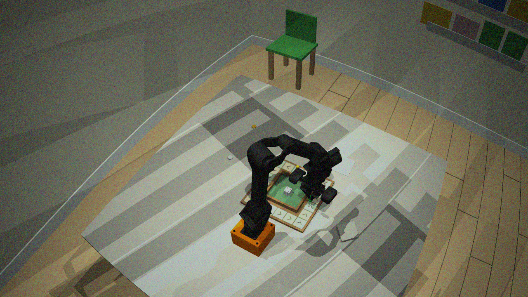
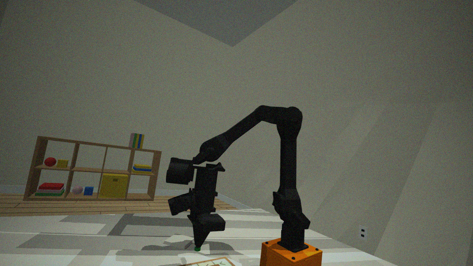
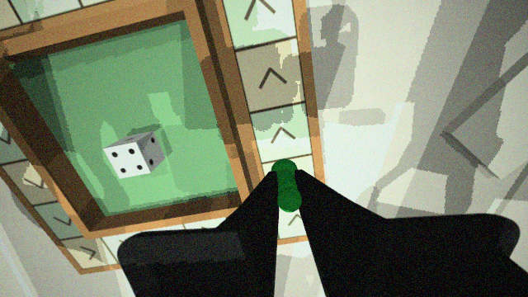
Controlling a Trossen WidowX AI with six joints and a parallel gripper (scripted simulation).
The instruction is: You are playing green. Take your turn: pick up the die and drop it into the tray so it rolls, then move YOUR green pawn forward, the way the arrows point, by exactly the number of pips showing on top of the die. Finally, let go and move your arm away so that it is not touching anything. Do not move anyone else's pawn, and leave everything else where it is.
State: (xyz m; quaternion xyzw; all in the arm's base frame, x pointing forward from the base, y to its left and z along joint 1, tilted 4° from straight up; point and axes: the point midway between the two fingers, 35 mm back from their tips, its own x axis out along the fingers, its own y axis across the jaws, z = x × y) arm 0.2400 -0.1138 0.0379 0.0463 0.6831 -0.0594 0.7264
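The green pawn lies 1 cm above my gripper tip. From my gripper tip the other things lie so: white die: 2 cm ahead, 11 cm to the left, 5 cm below; green tray: 3 cm ahead, 11 cm to the left, 7 cm below; yellow pawn: 14 cm ahead, 13 cm to the left, 4 cm below.
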